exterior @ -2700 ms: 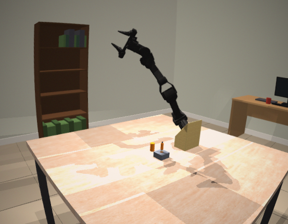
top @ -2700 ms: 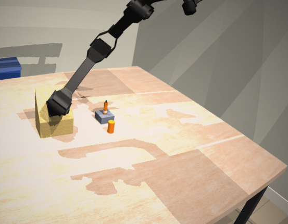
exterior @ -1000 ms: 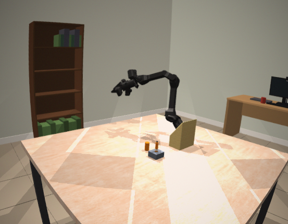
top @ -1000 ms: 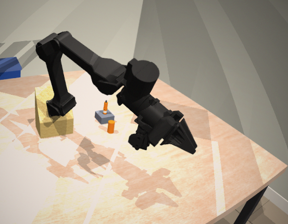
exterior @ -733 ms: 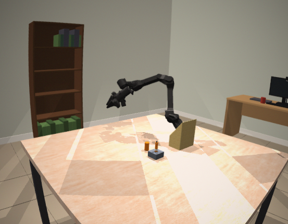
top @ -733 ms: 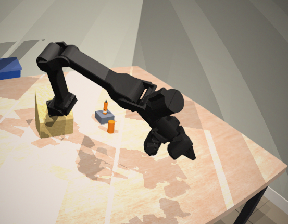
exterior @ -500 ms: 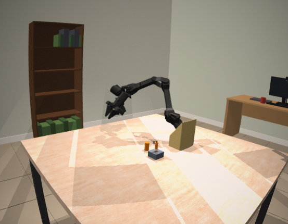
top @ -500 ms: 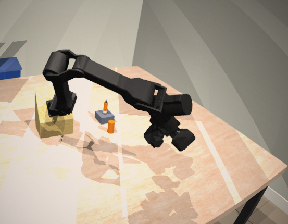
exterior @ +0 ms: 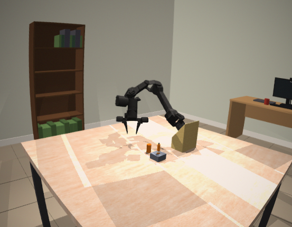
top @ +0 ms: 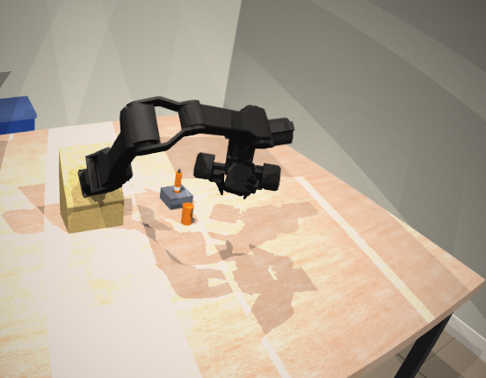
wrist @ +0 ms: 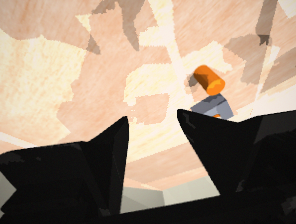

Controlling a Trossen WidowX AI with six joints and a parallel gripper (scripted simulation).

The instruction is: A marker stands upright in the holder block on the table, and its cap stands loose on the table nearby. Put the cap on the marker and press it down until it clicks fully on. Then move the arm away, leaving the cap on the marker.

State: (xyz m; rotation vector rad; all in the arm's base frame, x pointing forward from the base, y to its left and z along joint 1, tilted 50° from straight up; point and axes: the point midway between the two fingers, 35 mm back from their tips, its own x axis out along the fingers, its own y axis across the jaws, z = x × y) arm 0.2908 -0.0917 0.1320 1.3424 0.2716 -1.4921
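Right now my gripper tip is 7 cm past the orange cap, 8 cm to the right of it and 8 cm above it. Round my gripper tip: orange marker: 5 cm behind, 18 cm to the left, 3 cm below.
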